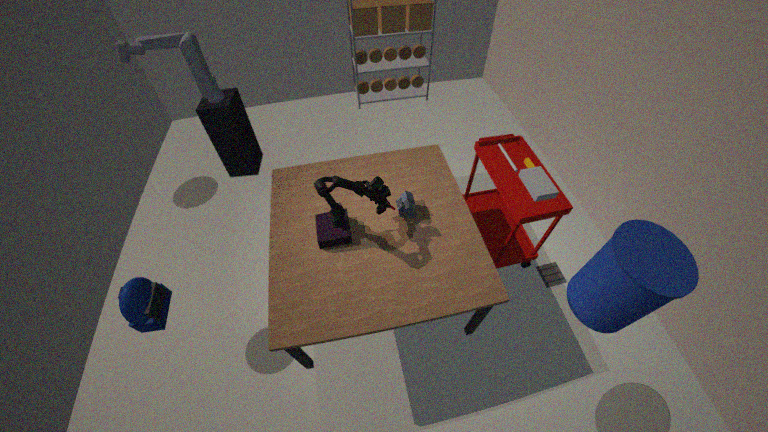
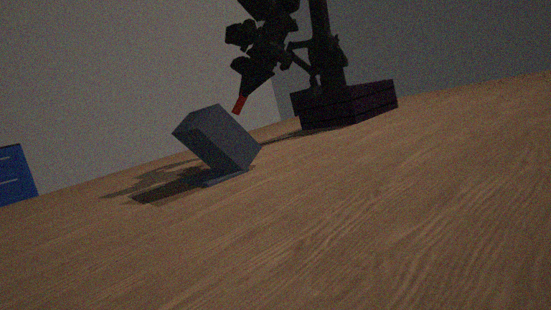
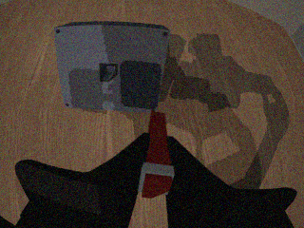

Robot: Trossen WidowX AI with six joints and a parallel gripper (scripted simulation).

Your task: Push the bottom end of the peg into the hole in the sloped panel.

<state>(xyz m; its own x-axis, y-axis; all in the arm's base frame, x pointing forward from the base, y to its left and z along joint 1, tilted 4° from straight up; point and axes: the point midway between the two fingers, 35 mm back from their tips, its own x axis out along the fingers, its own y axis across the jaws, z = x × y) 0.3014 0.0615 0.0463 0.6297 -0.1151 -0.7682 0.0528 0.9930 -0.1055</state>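
Now: the sloped panel 11 cm ahead of my gripper tip, 7 cm below it and 6 cm to the left of it. Also, from my gripper tip: red peg: 1 cm behind, 1 cm above.
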